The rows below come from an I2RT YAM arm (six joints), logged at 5 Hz.
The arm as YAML. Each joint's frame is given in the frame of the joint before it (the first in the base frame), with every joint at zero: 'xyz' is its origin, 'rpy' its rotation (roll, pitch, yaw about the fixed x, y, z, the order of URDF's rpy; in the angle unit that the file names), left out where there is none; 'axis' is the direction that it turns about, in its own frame. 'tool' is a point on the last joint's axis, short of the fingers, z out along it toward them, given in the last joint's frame.
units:
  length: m
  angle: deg
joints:
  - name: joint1
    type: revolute
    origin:
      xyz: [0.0, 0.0, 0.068]
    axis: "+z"
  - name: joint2
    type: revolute
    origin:
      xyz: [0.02, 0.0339, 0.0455]
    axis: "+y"
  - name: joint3
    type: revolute
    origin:
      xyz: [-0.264, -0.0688, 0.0]
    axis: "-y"
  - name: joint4
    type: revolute
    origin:
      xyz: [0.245, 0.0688, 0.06]
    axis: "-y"
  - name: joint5
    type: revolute
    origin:
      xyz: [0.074, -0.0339, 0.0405]
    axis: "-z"
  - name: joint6
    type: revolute
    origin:
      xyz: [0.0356, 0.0, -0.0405]
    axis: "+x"
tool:
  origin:
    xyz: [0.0, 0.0, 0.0]
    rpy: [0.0, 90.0, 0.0]
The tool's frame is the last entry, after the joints.
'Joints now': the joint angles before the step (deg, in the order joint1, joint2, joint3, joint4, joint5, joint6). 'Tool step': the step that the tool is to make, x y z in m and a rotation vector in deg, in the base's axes. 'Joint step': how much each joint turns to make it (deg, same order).
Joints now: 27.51, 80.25, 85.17, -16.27, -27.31, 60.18
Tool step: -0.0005, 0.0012, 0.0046, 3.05, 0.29, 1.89
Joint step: 0.00, 0.00, -0.01, 2.50, -2.36, 2.80
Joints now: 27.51, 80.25, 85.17, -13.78, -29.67, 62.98
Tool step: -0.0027, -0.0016, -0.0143, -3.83, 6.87, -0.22
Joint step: -0.01, 0.00, -0.02, -7.94, 0.26, -0.20
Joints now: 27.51, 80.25, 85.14, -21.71, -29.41, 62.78
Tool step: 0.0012, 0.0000, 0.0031, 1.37, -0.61, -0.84
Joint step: -0.05, 0.00, -0.01, 1.80, 0.50, 1.28
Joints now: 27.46, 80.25, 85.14, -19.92, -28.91, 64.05
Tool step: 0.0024, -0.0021, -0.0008, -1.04, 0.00, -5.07
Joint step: -0.02, -0.01, 0.00, -0.28, 5.11, 0.48
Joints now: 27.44, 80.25, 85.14, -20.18, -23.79, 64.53
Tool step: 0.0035, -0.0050, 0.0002, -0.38, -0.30, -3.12
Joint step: -0.85, 0.01, 0.03, 0.14, 2.31, 0.15
